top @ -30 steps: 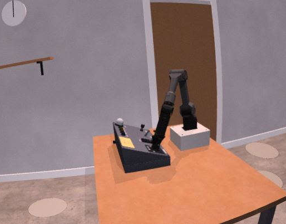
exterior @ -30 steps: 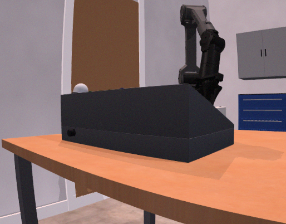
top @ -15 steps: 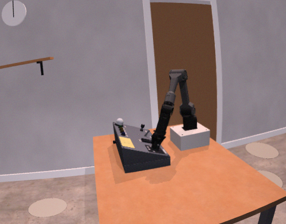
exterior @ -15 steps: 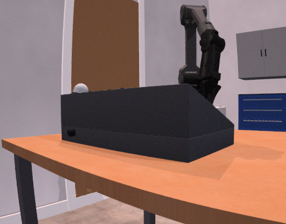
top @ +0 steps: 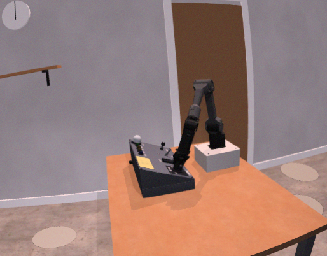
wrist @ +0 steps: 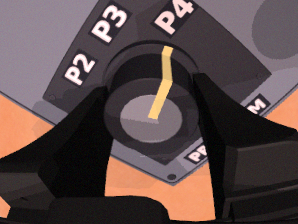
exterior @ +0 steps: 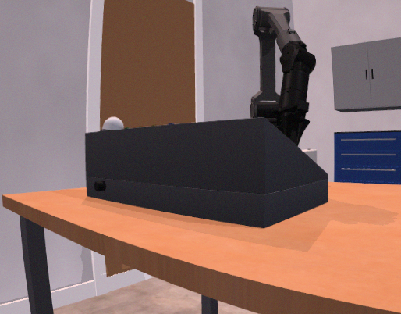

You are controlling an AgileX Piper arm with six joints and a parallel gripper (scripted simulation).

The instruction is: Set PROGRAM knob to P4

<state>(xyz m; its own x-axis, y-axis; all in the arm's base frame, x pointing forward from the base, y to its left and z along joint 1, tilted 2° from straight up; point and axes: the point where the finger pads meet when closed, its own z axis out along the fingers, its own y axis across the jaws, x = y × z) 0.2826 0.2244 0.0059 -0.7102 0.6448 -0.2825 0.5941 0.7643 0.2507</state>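
Now: hand 1 cm to the left of the program knob. Also, from my hand: dark console (4 cm ahead, 18 cm to the right, 2 cm below); check toggle (1 cm ahead, 24 cm to the right); black ball-topped lever (2 cm behind, 12 cm to the right, 1 cm above).
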